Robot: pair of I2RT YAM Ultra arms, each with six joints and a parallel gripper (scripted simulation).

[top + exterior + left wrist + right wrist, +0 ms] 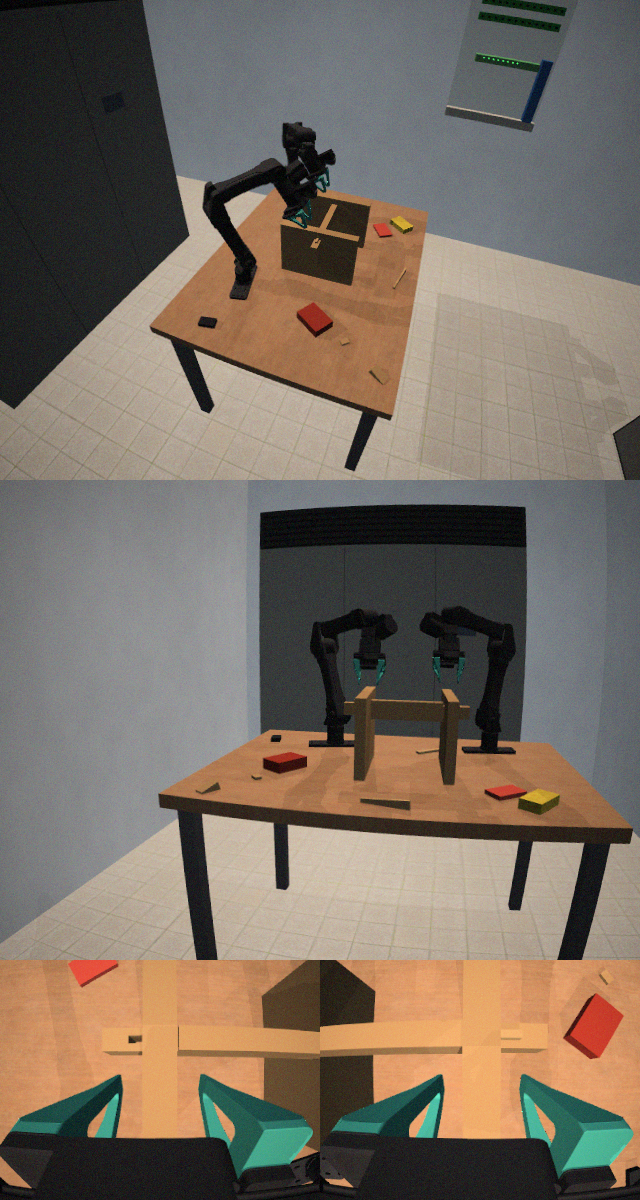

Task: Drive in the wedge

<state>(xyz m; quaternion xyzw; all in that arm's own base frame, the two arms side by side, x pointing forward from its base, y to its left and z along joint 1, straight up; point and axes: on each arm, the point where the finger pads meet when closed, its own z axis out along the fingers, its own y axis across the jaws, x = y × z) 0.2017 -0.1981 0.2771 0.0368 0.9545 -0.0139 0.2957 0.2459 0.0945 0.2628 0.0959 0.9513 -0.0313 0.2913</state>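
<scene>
Now: right hand 130 mm to the right of the rail, 80 mm above it and 50 mm short of it. Also, from my right hand: chip: 290 mm to the right, 260 mm below, 250 mm ahead; black block: 390 mm to the right, 260 mm below, 250 mm behind; flat red block: 420 mm to the left, 270 mm ahead, 260 mm below.
The rail lies 50 mm ahead of my left hand, 130 mm to the right of it and 90 mm below it. Round my left hand: chip (250 mm ahead, 550 mm to the right, 270 mm below); black block (250 mm behind, 640 mm to the right, 270 mm below); flat red block (270 mm ahead, 160 mm to the left, 270 mm below).
</scene>
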